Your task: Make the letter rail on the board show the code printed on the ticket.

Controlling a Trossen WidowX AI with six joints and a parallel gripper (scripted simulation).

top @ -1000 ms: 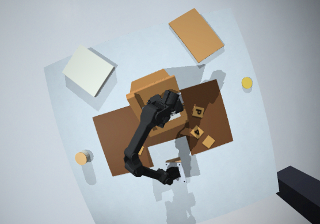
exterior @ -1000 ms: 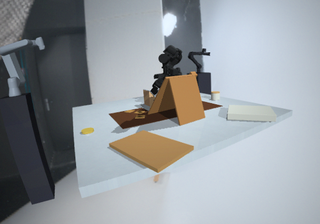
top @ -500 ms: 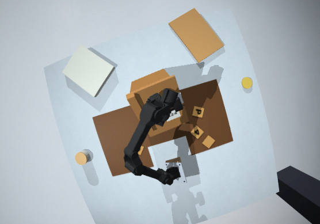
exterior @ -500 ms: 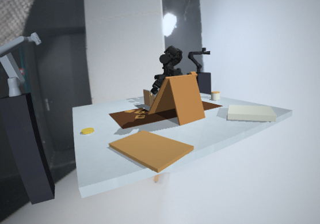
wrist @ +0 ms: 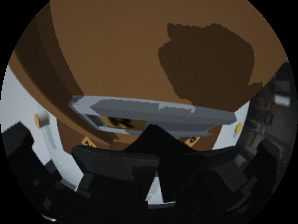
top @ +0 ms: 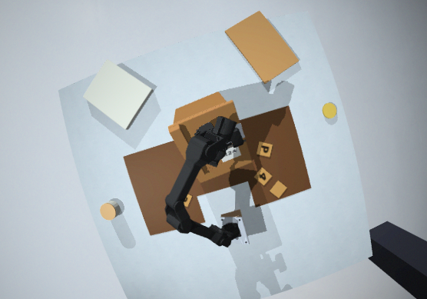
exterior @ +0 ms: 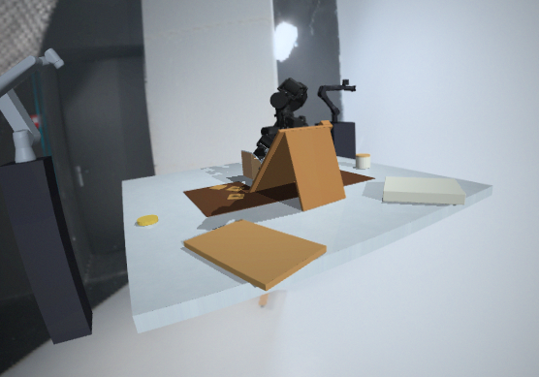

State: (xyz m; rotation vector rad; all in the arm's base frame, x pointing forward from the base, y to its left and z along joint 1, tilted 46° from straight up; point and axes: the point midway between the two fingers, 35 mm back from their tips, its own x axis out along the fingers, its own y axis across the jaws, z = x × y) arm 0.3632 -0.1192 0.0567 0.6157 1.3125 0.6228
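Now: the white ticket 60 mm behind my gripper tip, 40 mm to the right of it and 80 mm below it. The rest, counted from my gripper tip: brown mat 170 mm behind, 40 mm to the left, 160 mm below; then orange slab 340 mm ahead, 330 mm to the right, 160 mm below; then cream slab 350 mm ahead, 350 mm to the left, 150 mm below.
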